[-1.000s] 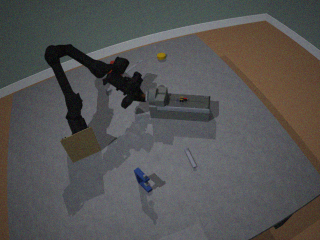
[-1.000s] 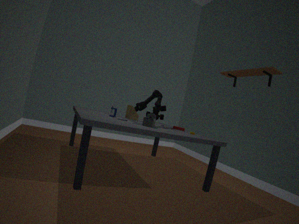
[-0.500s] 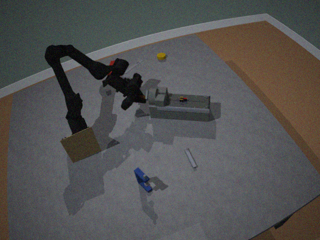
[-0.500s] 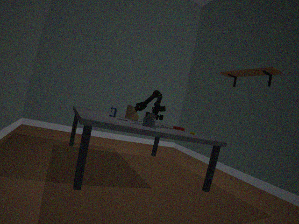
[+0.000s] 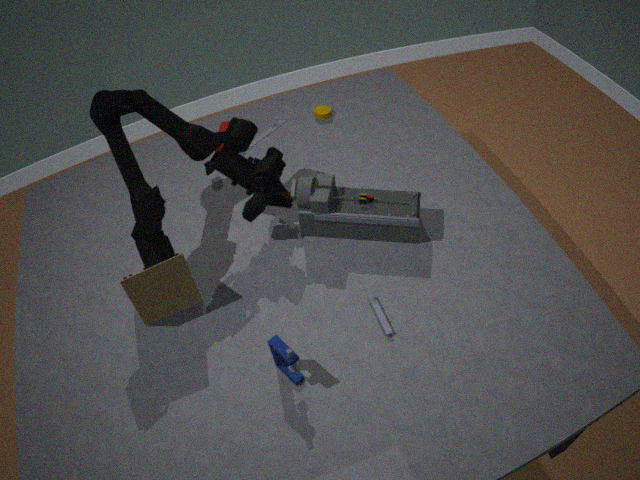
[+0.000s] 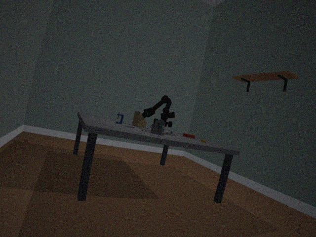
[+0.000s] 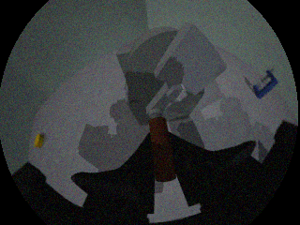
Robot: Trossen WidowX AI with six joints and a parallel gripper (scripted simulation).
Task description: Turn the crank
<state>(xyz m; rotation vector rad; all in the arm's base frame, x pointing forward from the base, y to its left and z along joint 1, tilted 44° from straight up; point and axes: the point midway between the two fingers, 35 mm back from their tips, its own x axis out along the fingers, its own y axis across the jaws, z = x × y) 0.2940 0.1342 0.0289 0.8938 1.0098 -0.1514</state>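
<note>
Now: gripper tip 3 cm below the brown crank handle, 2 cm past it and 1 cm to the right of it. Also, from my gripper tip: grey bar: 34 cm to the right, 6 cm ahead, 3 cm below; then red pointer: 15 cm ahead, 11 cm to the right, 4 cm above; then small grey block: 21 cm to the left, 14 cm behind, 3 cm below.
</note>
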